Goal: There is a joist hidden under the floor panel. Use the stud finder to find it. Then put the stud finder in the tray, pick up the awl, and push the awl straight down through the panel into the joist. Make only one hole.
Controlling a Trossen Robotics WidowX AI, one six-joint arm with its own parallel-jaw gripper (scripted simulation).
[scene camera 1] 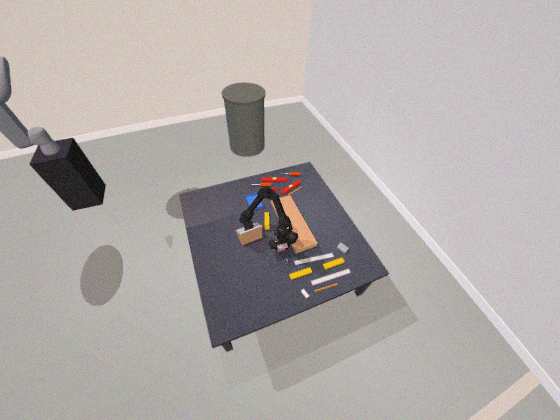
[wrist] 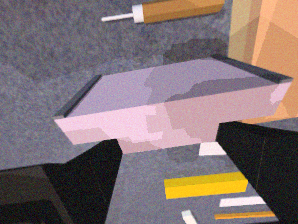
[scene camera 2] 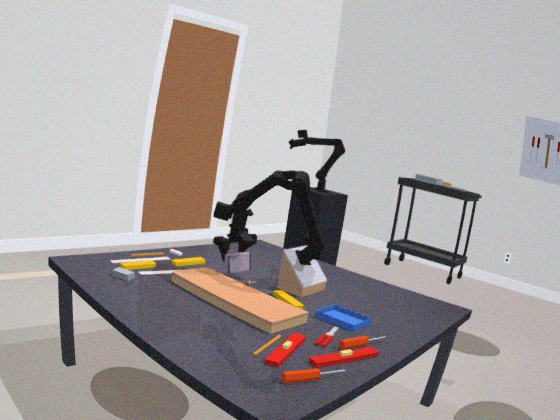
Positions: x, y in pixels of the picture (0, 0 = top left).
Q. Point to a stud finder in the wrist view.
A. At 179, 104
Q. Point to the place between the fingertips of my gripper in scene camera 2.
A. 231, 260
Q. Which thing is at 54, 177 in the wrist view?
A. My gripper.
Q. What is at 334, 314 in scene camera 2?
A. A blue tray.
